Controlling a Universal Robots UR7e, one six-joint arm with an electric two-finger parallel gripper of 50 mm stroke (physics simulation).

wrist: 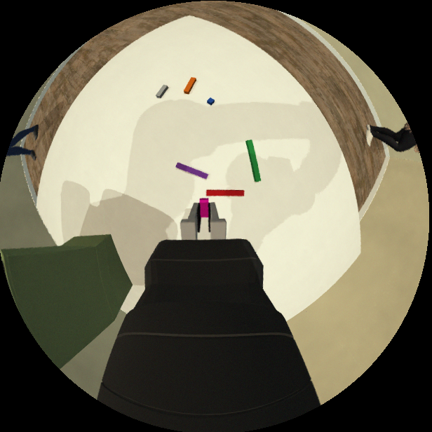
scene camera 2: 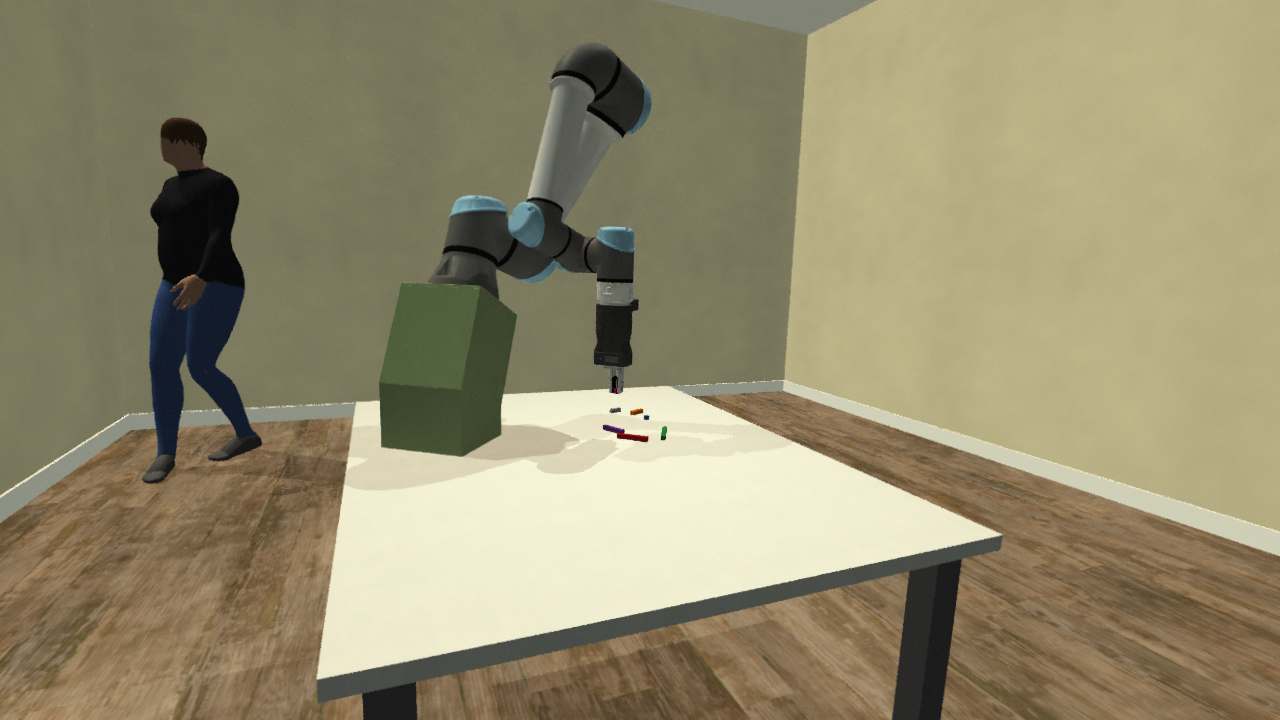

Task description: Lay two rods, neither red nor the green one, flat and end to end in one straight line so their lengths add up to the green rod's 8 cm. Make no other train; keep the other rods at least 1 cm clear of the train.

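Frame: origin at the arm's base, x up, y left, z back, level; metres.
Where they show: gripper, fingertip midpoint: (scene camera 2: 616, 392); arm's base, origin of the base link: (scene camera 2: 462, 299).
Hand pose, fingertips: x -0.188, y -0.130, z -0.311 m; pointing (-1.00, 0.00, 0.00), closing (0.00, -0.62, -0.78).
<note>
Things, the pixels of their top centre, and the offset from my fingertips. Level surfaces: height alone.
- magenta rod, middle of its top: (scene camera 2: 617, 388) dx +0.008, dy +0.004, dz -0.003 m
- purple rod, middle of its top: (scene camera 2: 613, 427) dx -0.093, dy +0.053, dz -0.013 m
- red rod, middle of its top: (scene camera 2: 632, 435) dx -0.093, dy -0.017, dz -0.034 m
- green rod, middle of its top: (scene camera 2: 664, 431) dx -0.093, dy -0.001, dz -0.114 m
- grey rod, middle of its top: (scene camera 2: 615, 408) dx -0.093, dy +0.229, dz -0.072 m
- orange rod, middle of its top: (scene camera 2: 636, 409) dx -0.093, dy +0.200, dz -0.120 m
- small blue rod, middle of its top: (scene camera 2: 646, 415) dx -0.093, dy +0.141, dz -0.125 m
- white table, its level: dx -0.103 m
My gripper (scene camera 2: 615, 385) (wrist: 204, 211) is shut on a magenta rod (scene camera 2: 614, 389) (wrist: 204, 206) and holds it above the table. A purple rod (scene camera 2: 613, 428) (wrist: 192, 170) lies flat and slanted. A red rod (scene camera 2: 632, 437) (wrist: 225, 193) lies near its right end, apart from it. The green rod (scene camera 2: 664, 433) (wrist: 253, 160) lies to the right of both. A grey rod (scene camera 2: 614, 410) (wrist: 162, 91), an orange rod (scene camera 2: 636, 411) (wrist: 190, 85) and a small blue rod (scene camera 2: 646, 417) (wrist: 210, 101) lie farther off, apart from one another.
The white table (scene camera 2: 626, 528) (wrist: 165, 45) carries the rods. A green block-shaped pedestal (scene camera 2: 438, 367) (wrist: 60, 280) under the arm's base stands to the left. A person (scene camera 2: 196, 232) in a black top and blue trousers is beyond the table at the left.
</note>
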